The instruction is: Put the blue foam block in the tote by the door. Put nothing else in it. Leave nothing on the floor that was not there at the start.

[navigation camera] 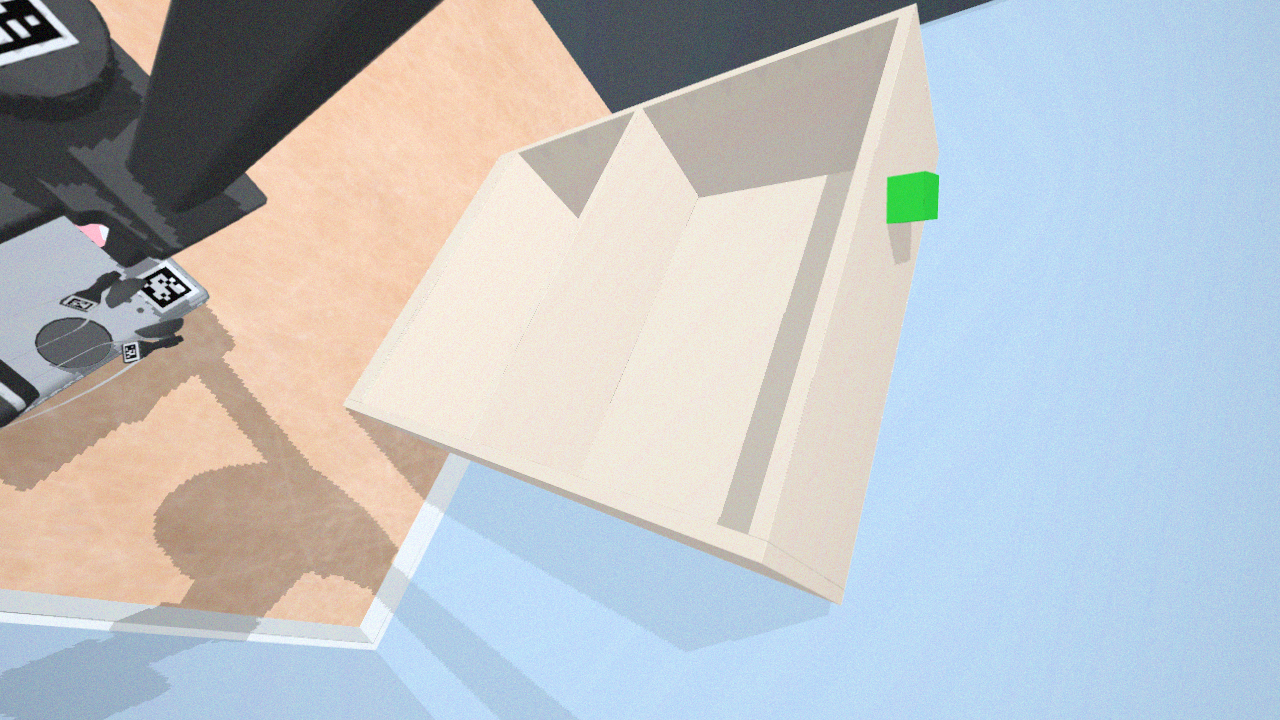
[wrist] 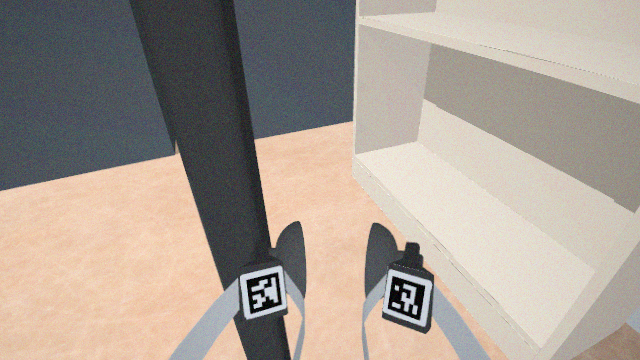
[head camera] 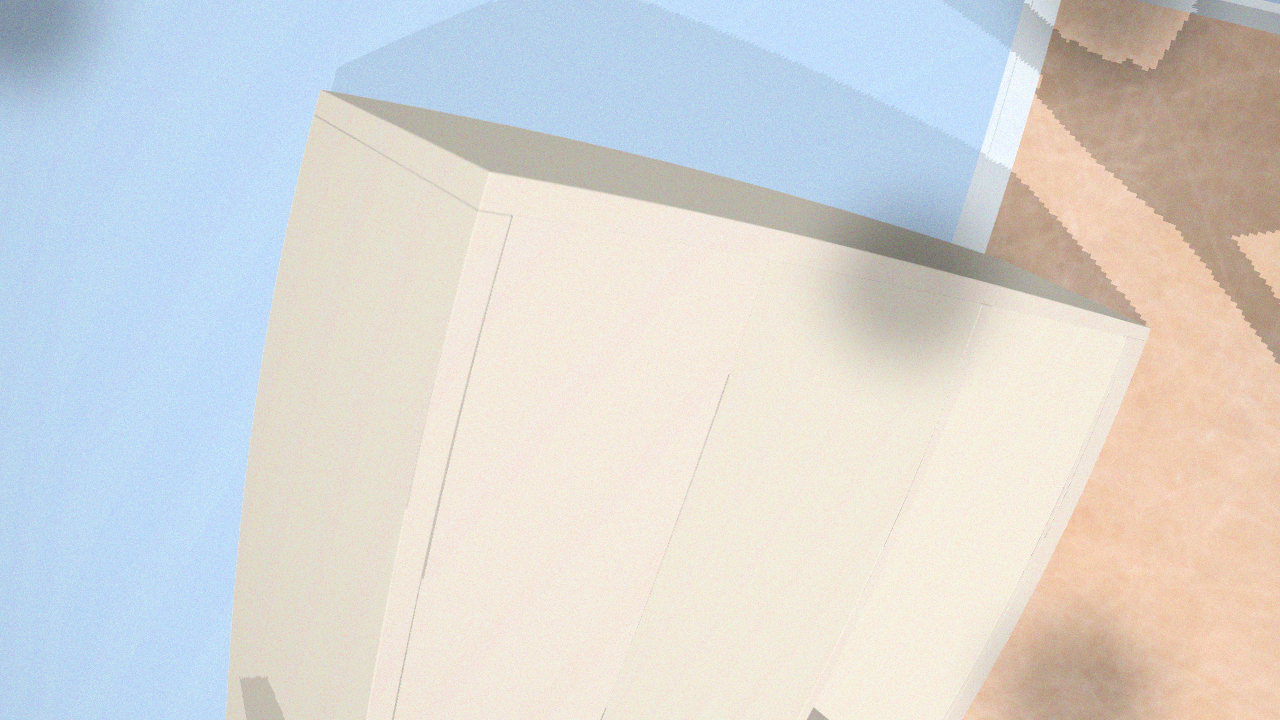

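Seen in the pictures: gripper, fingertip midpoint: (navigation camera: 162,301) (wrist: 336,248); robot's base, origin of the base link: (navigation camera: 74,336).
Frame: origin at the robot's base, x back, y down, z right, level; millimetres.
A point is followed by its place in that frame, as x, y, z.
Observation:
The blue foam block does not show in the head, navigation or wrist view. The tote and the door do not show in them either. My gripper (wrist: 336,248) {-1, -517, -90} (navigation camera: 147,308) {-1, -517, -90} is open, and floor shows between its two fingertips in the wrist view. It is in front of the cream shelf unit (wrist: 356,95) {-134, -316, -944}, whose lower compartments are on the right of that view.
The shelf unit also shows in the navigation view (navigation camera: 810,394) {-332, -1060, -365} and as a large pale body in the head view (head camera: 581,358) {-569, -749, -474}. A green block (navigation camera: 911,198) {-299, -1090, -698} sits on its top. A dark panel (navigation camera: 581,44) {15, -64, -1400} (wrist: 300,75) {56, -269, -1386} stands beyond. My black mast (wrist: 215,150) {64, -570, -116} crosses the wrist view.

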